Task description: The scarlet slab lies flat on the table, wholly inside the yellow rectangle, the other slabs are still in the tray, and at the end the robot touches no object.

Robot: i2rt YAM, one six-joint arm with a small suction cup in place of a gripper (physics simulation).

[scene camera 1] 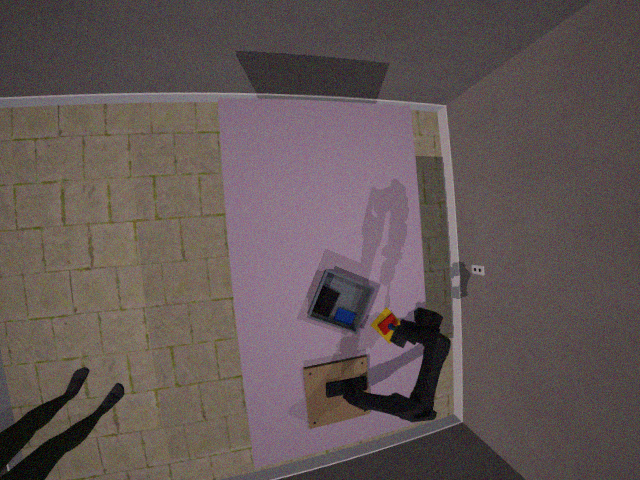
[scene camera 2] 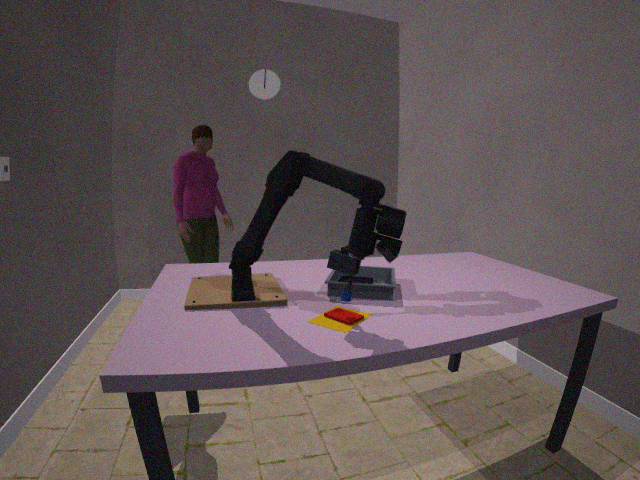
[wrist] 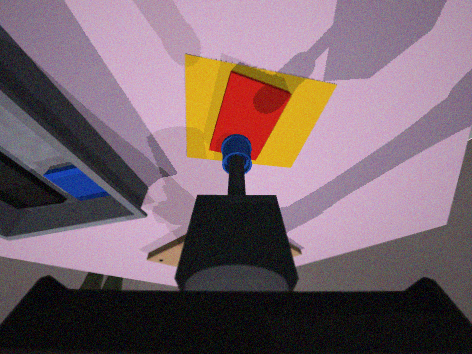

Scene:
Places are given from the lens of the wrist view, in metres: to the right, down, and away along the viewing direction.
my suction cup point(wrist: 236, 144): 0.00, -0.03, 0.15
scarlet slab point(wrist: 250, 107): 0.01, -0.07, 0.18
blue slab point(wrist: 69, 178): -0.23, 0.00, 0.23
yellow rectangle point(wrist: 206, 79): -0.03, -0.09, 0.16
The marked spots on the scarlet slab and my suction cup are 0.06 m apart.

